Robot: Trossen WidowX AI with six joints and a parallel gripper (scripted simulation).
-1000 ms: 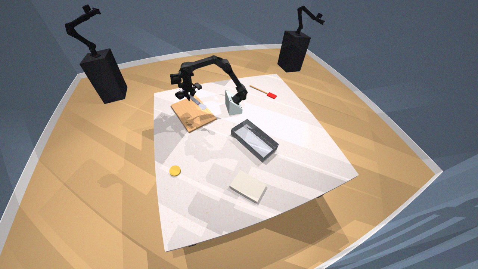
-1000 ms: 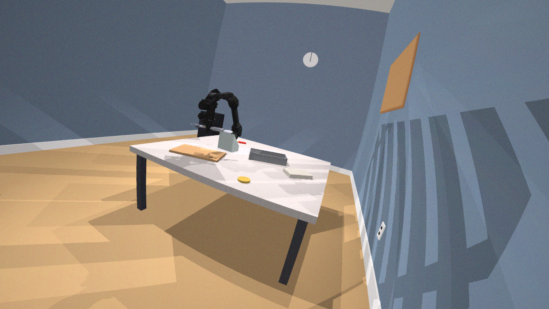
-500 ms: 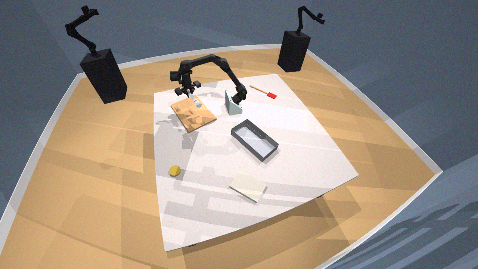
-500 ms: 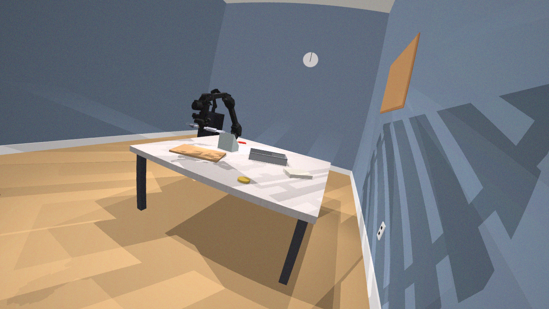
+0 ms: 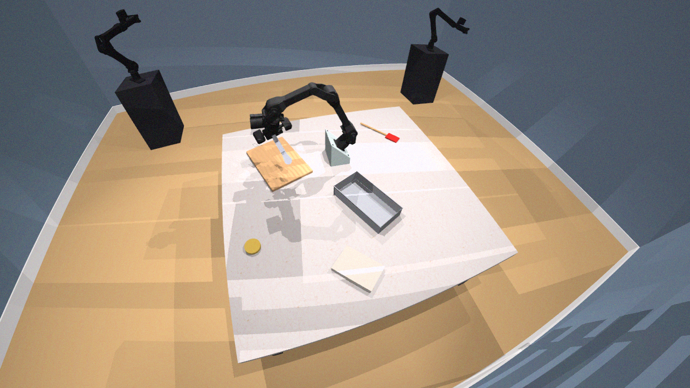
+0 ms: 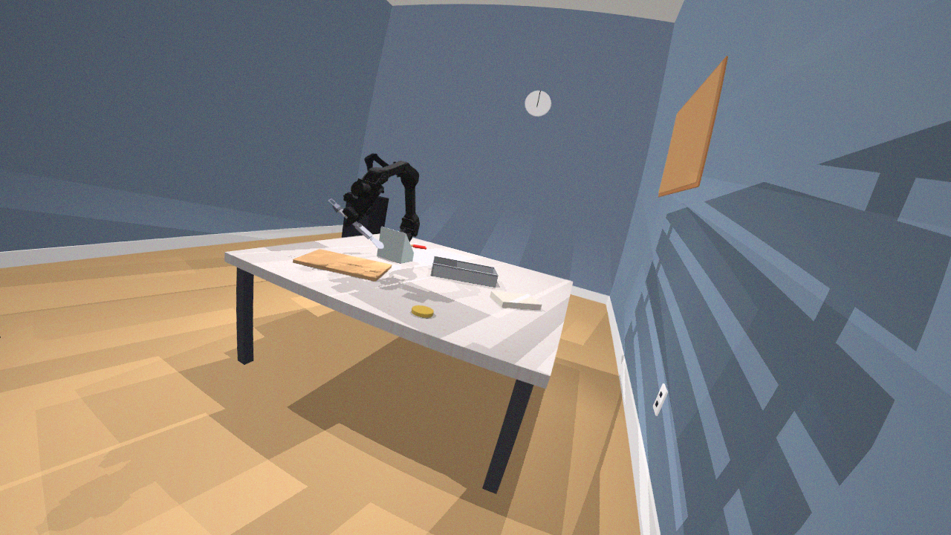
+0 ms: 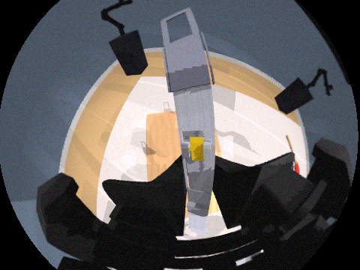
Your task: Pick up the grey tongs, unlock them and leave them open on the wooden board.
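Now: the small yellow lock piece 50 mm above my gripper tip. From my gripper tip the other things lie so: wooden board 160 mm below, 10 mm ahead; then flat beige block 730 mm ahead, 190 mm to the left, 150 mm below; then grey roasting tin 430 mm ahead, 360 mm to the left, 140 mm below.
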